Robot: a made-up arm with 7 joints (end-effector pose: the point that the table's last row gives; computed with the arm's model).
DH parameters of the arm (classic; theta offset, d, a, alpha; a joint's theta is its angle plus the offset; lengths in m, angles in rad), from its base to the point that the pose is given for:
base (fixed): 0 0 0 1.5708
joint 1: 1.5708 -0.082 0 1.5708
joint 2: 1.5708 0 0 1.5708
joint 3: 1.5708 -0.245 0 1.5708
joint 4: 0 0 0 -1.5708
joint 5: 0 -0.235 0 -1.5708
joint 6: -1.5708 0 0 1.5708
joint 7: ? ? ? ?
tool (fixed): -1.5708 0 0 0
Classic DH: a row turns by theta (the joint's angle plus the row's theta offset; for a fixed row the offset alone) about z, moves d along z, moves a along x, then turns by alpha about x.
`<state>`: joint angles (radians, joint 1 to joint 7).
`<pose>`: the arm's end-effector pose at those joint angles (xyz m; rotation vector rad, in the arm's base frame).
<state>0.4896 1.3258 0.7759 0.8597 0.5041 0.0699 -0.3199</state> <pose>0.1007 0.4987 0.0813 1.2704 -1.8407 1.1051</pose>
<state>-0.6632 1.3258 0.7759 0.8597 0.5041 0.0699 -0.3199</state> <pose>0.1151 0.4987 -0.0591 1.4410 -0.9398 0.2024</pose>
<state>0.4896 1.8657 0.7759 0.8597 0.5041 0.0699 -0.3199</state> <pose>0.0016 0.4269 0.2673 1.8140 -2.0585 0.8090</pose>
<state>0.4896 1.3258 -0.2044 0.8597 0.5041 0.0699 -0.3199</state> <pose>0.2158 0.4597 -0.0342 1.2997 -1.2510 0.1852</pose>
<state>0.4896 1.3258 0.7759 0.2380 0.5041 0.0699 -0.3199</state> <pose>0.0712 0.5507 -0.0495 1.1174 -1.2065 1.4973</pose>
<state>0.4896 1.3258 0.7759 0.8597 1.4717 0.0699 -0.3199</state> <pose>0.1007 0.4987 0.0813 0.1323 -2.2173 1.5523</pose>
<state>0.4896 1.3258 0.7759 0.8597 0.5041 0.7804 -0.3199</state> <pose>0.1007 0.4987 0.0813 0.9148 -1.1668 1.2144</pose>
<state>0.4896 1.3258 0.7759 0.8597 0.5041 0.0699 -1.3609</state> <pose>0.1007 0.4987 0.0813 1.7726 -1.2229 2.1883</pose>
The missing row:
joint 7: 1.5708 0 0 1.5708
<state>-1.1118 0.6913 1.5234 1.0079 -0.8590 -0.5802 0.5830</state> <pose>-0.1382 0.4711 -0.0788 0.8533 0.0515 -0.8455</pose>
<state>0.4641 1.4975 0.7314 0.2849 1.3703 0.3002 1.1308</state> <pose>0.0397 0.5545 0.0305 -0.2915 -2.4387 0.3519</pose>
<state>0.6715 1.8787 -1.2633 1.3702 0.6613 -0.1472 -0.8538</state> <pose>0.1297 0.4266 -0.0511 1.6067 -1.1241 -0.3695</pose>
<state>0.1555 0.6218 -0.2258 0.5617 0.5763 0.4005 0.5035</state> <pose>0.1789 0.3178 -0.3537 -0.1774 -0.4130 0.1637</pose>
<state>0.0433 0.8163 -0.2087 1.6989 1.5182 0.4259 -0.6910</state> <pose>0.2357 0.2056 -0.1724 -0.1109 -0.8372 0.5166</pose>
